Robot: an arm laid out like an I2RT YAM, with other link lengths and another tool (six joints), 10 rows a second.
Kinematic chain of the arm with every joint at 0, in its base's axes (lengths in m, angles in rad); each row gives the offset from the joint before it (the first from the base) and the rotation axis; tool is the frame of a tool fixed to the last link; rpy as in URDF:
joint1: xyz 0 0 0.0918 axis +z
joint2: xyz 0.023 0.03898 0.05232 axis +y
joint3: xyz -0.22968 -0.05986 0 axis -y
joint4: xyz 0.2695 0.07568 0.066 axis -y
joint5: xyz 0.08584 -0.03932 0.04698 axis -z
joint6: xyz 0.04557 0 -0.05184 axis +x
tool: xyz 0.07 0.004 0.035 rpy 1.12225 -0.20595 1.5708
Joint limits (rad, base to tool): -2.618..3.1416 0..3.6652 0..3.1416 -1.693..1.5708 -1.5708..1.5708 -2.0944..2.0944
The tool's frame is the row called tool.
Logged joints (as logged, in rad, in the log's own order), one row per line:
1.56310, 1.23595, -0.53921, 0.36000, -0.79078, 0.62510
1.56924, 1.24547, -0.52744, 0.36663, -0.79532, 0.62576
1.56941, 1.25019, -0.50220, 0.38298, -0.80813, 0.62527
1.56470, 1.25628, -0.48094, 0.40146, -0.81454, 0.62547
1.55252, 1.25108, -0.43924, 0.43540, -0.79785, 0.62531
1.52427, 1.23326, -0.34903, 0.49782, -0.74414, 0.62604
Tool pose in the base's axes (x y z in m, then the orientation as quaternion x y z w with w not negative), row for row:
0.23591, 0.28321, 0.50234, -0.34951, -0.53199, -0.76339, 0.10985
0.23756, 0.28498, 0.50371, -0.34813, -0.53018, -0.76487, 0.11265
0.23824, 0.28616, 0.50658, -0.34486, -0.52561, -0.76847, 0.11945
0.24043, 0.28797, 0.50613, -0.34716, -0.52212, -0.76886, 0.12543
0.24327, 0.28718, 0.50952, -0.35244, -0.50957, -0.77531, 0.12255
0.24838, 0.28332, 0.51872, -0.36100, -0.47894, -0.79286, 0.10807
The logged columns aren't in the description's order. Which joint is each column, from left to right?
Columns, left to right: joint3, joint2, joint4, joint6, joint5, joint1.
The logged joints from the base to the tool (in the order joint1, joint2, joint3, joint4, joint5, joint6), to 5 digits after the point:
0.62510, 1.23595, 1.56310, -0.53921, -0.79078, 0.36000
0.62576, 1.24547, 1.56924, -0.52744, -0.79532, 0.36663
0.62527, 1.25019, 1.56941, -0.50220, -0.80813, 0.38298
0.62547, 1.25628, 1.56470, -0.48094, -0.81454, 0.40146
0.62531, 1.25108, 1.55252, -0.43924, -0.79785, 0.43540
0.62604, 1.23326, 1.52427, -0.34903, -0.74414, 0.49782

